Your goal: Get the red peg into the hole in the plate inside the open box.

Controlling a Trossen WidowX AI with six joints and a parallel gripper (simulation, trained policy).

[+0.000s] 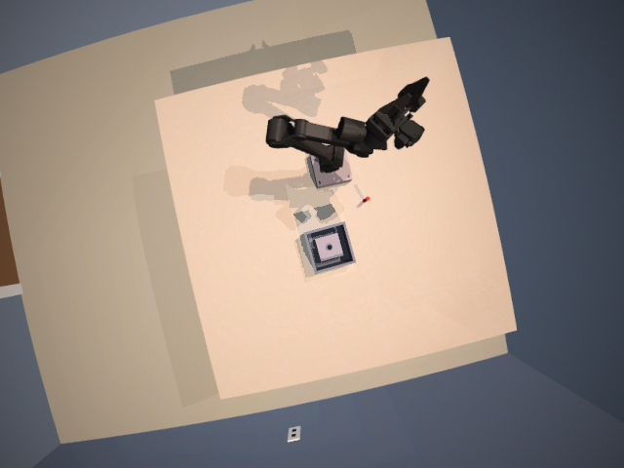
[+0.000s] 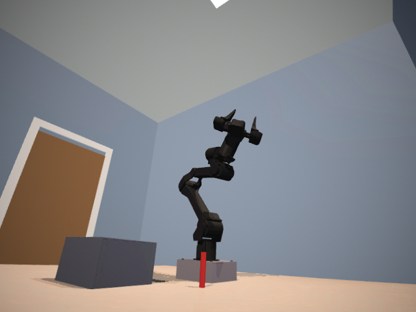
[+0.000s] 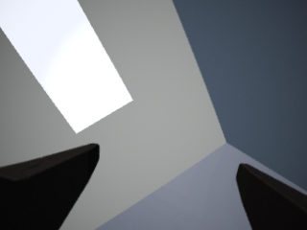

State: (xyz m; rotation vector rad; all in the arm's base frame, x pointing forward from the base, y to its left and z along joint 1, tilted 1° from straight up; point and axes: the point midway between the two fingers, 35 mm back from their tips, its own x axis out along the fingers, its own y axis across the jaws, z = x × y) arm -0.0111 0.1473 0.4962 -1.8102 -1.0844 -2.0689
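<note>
My gripper tip is 17 cm short of the red peg, 3 cm to the left of it and 54 cm above it. The rest, counted from my gripper tip: pale plate (34 cm ahead, 20 cm to the right, 54 cm below); dark grey box (34 cm ahead, 20 cm to the right, 56 cm below).
</note>
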